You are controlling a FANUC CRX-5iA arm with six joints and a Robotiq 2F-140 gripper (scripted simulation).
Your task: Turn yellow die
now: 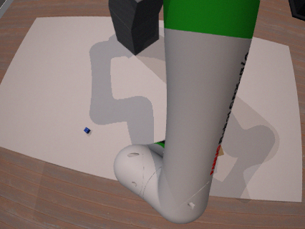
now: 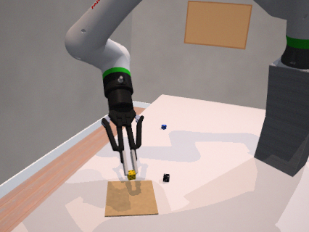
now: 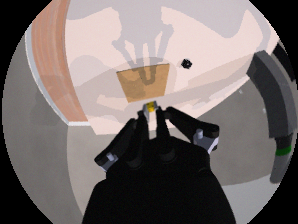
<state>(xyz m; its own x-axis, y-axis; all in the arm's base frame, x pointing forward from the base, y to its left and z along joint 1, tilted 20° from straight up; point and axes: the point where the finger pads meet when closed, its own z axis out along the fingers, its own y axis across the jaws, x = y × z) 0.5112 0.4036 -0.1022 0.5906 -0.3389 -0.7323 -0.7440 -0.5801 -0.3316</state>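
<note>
Right now the brown mat is 100 mm below my hand, 20 mm to the left of it and 20 mm behind it. From my hand the other things lie so: black die: 100 mm to the right, 100 mm below, 80 mm behind; then blue die: 500 mm to the right, 100 mm below, 50 mm ahead; then yellow die: 20 mm to the left, 20 mm below, 20 mm behind.
</note>
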